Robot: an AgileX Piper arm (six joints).
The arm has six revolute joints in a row. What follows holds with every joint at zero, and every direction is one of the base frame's. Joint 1 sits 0.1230 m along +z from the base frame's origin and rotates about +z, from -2.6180 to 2.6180 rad. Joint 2 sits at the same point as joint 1 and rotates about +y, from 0.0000 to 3.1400 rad. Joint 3 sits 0.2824 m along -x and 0.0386 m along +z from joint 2 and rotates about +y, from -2.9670 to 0.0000 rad. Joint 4 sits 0.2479 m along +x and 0.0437 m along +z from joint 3 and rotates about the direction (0.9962, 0, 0.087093), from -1.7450 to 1.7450 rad. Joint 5 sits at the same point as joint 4 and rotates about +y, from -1.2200 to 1.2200 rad. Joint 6 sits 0.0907 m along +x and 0.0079 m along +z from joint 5 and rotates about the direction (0.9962, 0, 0.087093), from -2.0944 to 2.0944 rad. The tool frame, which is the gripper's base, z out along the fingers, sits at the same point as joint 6; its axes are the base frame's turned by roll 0.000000, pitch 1.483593 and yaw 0.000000 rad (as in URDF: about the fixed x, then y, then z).
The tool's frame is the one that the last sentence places.
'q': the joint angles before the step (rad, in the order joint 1, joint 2, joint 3, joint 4, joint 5, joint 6). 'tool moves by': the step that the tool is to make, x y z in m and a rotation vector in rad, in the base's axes. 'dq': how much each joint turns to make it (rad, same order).
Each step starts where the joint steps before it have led.
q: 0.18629 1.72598 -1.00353 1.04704 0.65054 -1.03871
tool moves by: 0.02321 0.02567 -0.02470 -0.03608 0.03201 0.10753
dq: 0.05657 0.15038 -0.11997 -0.04727 0.02438 -0.00788
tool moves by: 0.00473 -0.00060 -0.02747 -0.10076 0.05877 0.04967
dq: 0.00760 0.07859 -0.02738 -0.13690 0.00153 0.05878
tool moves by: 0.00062 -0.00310 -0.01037 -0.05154 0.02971 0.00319
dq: -0.00002 0.02454 -0.00524 -0.07637 -0.00390 0.05430
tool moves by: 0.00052 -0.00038 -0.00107 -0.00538 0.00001 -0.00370
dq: 0.00001 0.00279 -0.00073 -0.00631 -0.00492 0.00631
